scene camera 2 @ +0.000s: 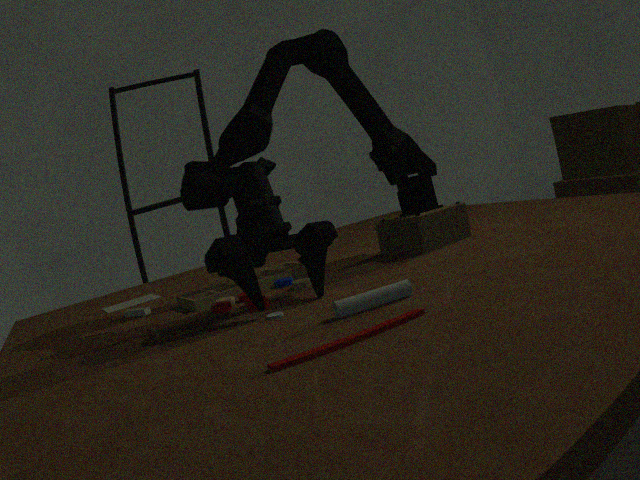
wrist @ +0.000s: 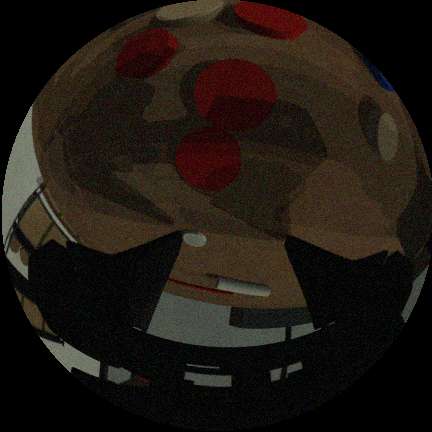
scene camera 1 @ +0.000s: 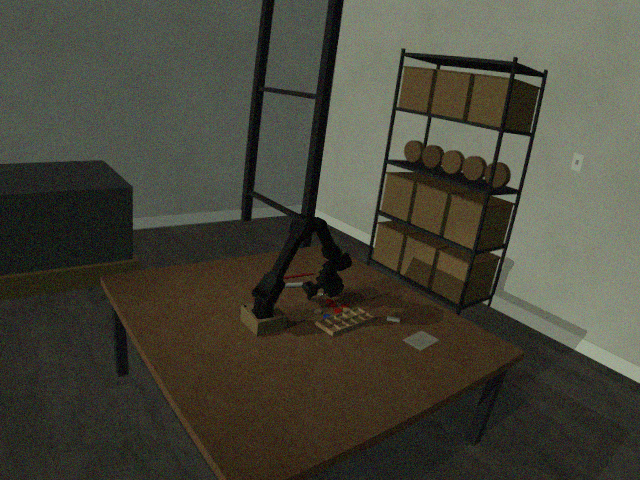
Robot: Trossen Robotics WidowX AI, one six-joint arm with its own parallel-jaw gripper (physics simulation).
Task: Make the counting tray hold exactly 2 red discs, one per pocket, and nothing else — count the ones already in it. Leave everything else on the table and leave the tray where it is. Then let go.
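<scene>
The wooden counting tray (scene camera 1: pixel 353 326) (scene camera 2: pixel 193 303) lies on the table; I make out no disc in its pockets in scene camera 1, though the view is dim. Four red discs show in the wrist view, all on the table: one disc (wrist: pixel 235 92) touches or overlaps a nearer disc (wrist: pixel 208 159), another disc (wrist: pixel 146 53) lies at the upper left, and a fourth disc (wrist: pixel 272 21) is at the top edge. My gripper (scene camera 2: pixel 292 303) (wrist: pixel 234 238) is open and empty, low over the table, its fingertips beside the red discs. One finger partly hides the reds in scene camera 2.
A blue disc (scene camera 1: pixel 326 315) (scene camera 2: pixel 282 282) lies beside the tray. Cream discs (wrist: pixel 190 10) (wrist: pixel 387 136) lie near the reds. A small white disc (scene camera 2: pixel 275 315) (wrist: pixel 194 239), white cylinder (scene camera 2: pixel 373 298), red rod (scene camera 2: pixel 346 339), pale block (scene camera 1: pixel 393 319) and pale square (scene camera 1: pixel 421 340) are on the table.
</scene>
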